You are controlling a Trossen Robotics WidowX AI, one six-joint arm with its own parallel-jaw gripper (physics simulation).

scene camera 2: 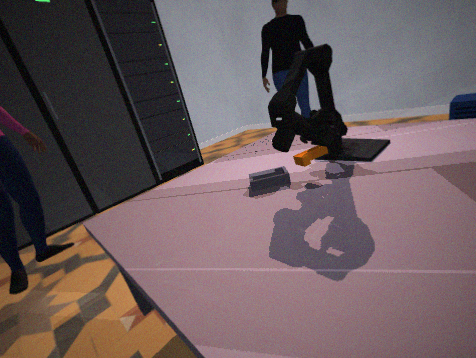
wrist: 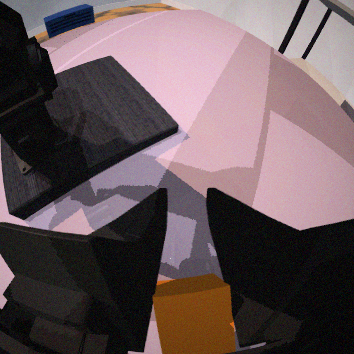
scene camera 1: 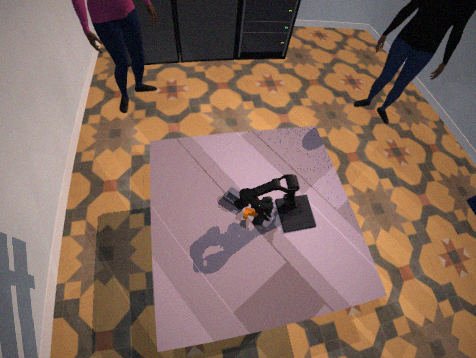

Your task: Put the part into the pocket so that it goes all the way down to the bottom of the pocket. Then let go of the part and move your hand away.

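Frame: origin at the arm's base, x ahead, y left, z up, level; millimetres.
Where they show: gripper, fingertip midpoint: (scene camera 2: 337, 146) (wrist: 186, 195) (scene camera 1: 270, 219); arm's base, link origin: (scene camera 2: 334, 148) (wrist: 36, 141) (scene camera 1: 288, 205).
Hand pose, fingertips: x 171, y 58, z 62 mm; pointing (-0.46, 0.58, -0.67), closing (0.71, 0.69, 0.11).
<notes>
Things, the pixels of their top centre, and the offset from my fingertips. Level surfaces: height alone.
- orange block-shaped part, top centre: (scene camera 2: 312, 149) (scene camera 1: 253, 214) dx +83, dy -55, dz +22 mm
- grey block with the pocket, top centre: (scene camera 2: 267, 173) (scene camera 1: 236, 197) dx +121, dy -217, dz -50 mm
- pink table, surface height: dz -86 mm
An orange block-shaped part (scene camera 1: 249, 213) (scene camera 2: 310, 155) (wrist: 194, 317) is held between the fingers of my gripper (wrist: 186, 195), which is shut on it. In the wrist view the part sits low between the fingers, behind their tips. In scene camera 2's view the part appears raised above the table and lies roughly level. The grey block with the pocket (scene camera 1: 231, 199) (scene camera 2: 269, 181) stands on the table, apart from the part; its long slot opens upward. The block does not show in the wrist view. The fingertips are hard to make out in the scene views.
The arm's dark base plate (scene camera 1: 303, 222) (scene camera 2: 367, 150) (wrist: 115, 85) lies close behind the gripper on the pink table (scene camera 1: 200, 310) (scene camera 2: 225, 310) (wrist: 200, 40). Shadows of the arm fall across the table. Two people and dark server cabinets (scene camera 1: 207, 30) (scene camera 2: 55, 100) stand beyond the table.
</notes>
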